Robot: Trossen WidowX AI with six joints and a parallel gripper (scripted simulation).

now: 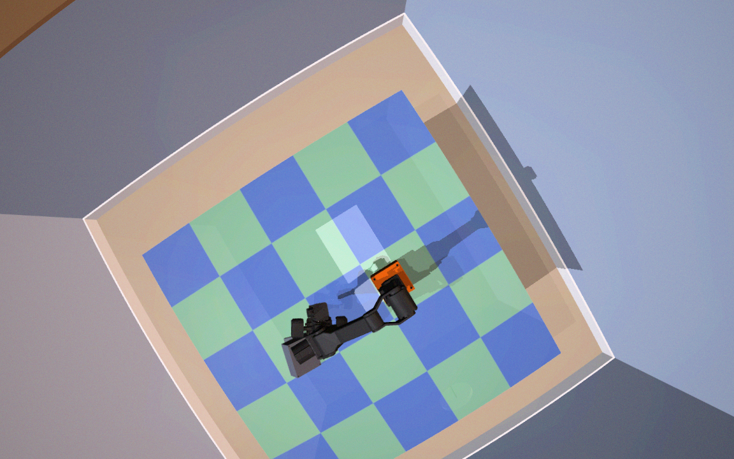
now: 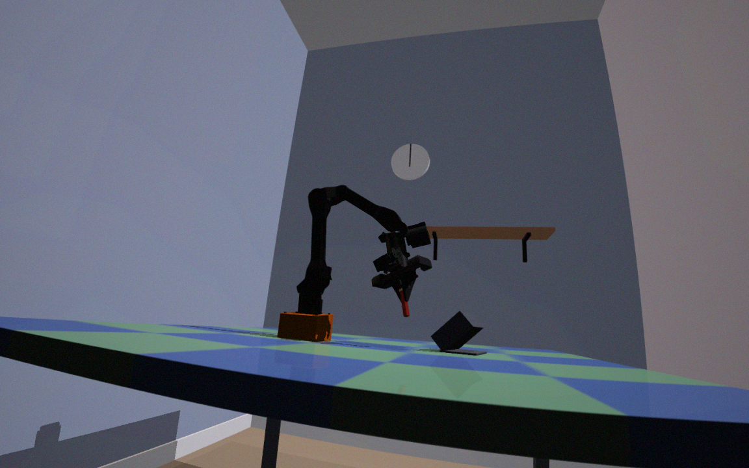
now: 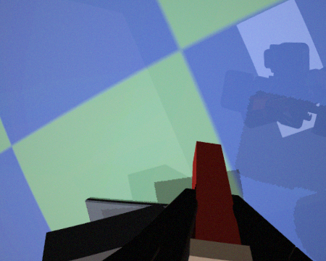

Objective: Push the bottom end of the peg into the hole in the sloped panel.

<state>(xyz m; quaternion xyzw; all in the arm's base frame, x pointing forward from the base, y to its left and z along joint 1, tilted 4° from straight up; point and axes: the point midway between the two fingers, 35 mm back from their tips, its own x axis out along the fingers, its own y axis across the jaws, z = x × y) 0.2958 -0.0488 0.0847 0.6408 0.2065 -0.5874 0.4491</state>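
Right now my gripper tip is 150 mm short of the grey sloped panel, 100 mm to the right of it and 70 mm above it. Round my gripper tip: red square peg 20 mm above; then flat plate 160 mm ahead, 130 mm below, 90 mm to the left.
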